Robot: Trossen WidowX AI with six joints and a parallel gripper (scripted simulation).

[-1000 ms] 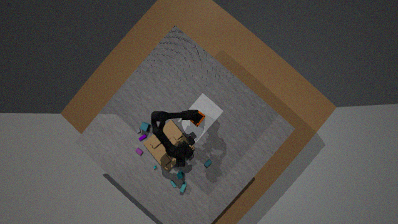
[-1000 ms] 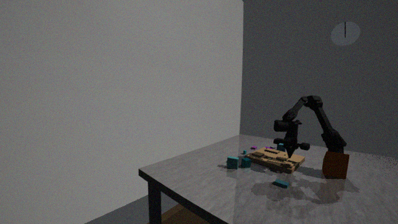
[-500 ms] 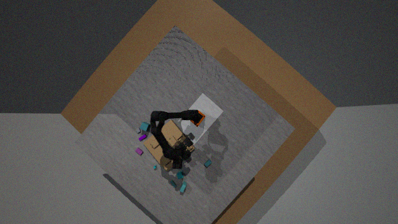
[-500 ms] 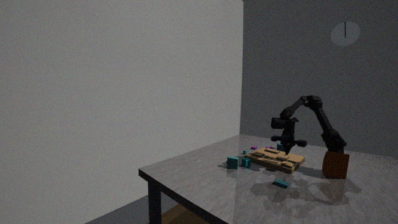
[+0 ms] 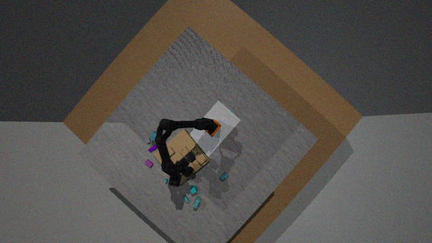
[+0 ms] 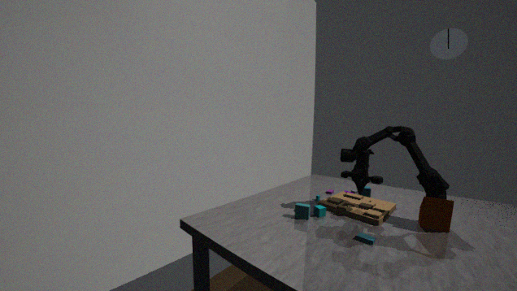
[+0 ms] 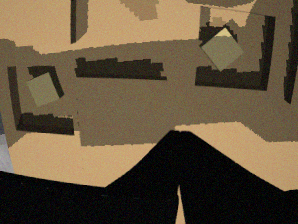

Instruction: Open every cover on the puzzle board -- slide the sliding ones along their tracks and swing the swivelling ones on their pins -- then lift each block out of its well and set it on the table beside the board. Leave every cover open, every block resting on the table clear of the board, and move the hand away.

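My gripper tip is 1 cm short of the tan puzzle board, 3 cm to the left of it and 6 cm above it. The rest, counted from my gripper tip: flat teal block: 6 cm behind, 30 cm to the left, 7 cm below.
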